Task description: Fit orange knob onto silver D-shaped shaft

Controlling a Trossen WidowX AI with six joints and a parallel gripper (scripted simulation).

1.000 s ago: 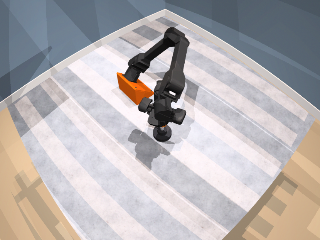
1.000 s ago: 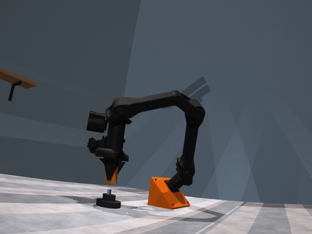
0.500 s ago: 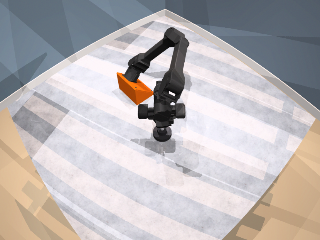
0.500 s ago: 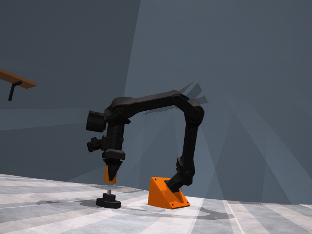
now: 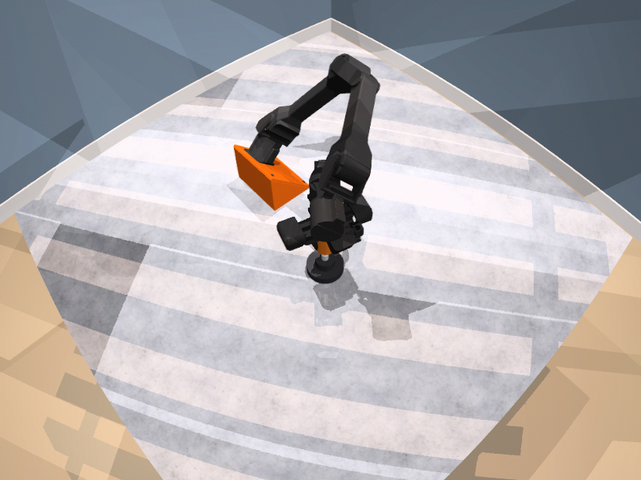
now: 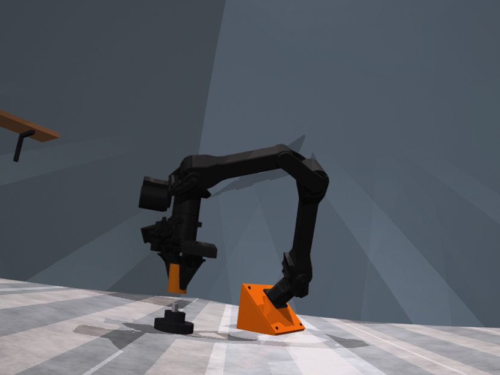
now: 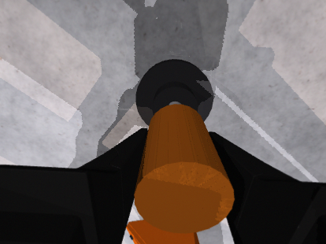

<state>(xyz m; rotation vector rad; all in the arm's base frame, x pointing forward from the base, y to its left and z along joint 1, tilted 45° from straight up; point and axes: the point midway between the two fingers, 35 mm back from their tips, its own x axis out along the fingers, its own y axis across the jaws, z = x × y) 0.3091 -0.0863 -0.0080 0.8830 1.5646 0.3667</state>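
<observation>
Now: gripper tip 30 mm below the orange knob. The rest, counted from my gripper tip: black round pedestal: 60 mm below.
</observation>
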